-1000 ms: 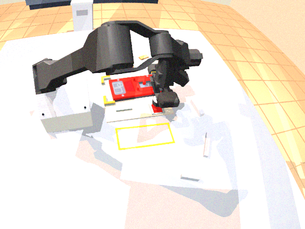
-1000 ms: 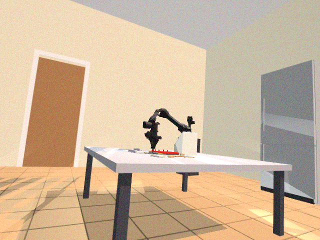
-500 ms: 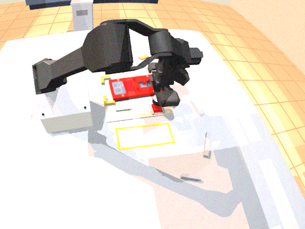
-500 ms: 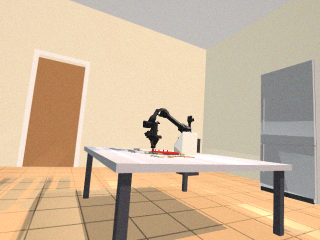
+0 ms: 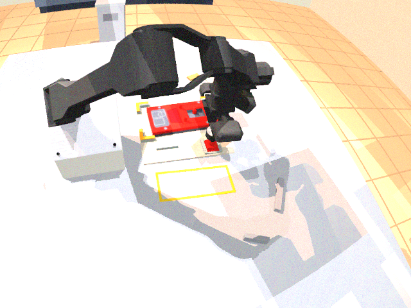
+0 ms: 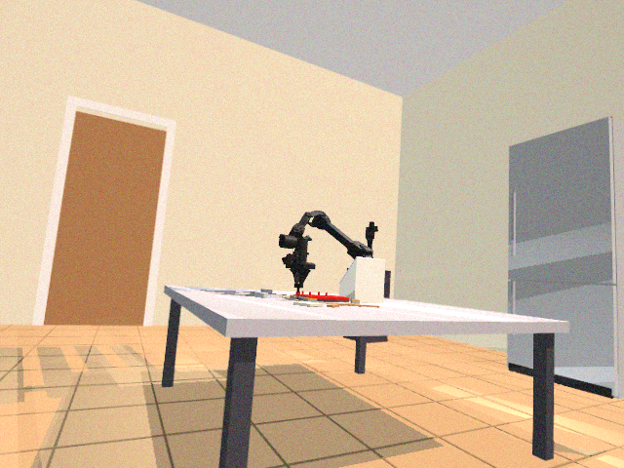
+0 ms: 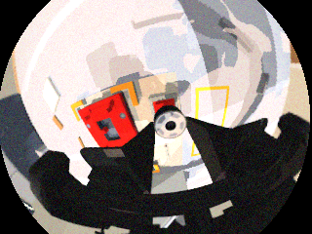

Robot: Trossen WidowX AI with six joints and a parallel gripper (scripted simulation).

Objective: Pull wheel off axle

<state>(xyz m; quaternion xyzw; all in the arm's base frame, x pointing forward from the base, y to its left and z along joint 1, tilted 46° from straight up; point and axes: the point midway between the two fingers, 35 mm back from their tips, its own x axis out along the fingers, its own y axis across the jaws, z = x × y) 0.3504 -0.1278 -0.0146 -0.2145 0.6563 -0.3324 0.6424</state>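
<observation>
Right now my gripper tip is 2 cm above the black upright axle. From my gripper tip the other things lie so: wheel right at my gripper tip; then grey bar 20 cm to the right, 11 cm ahead, 5 cm below; then white fixture board 10 cm to the left, 5 cm below, 5 cm behind.
</observation>
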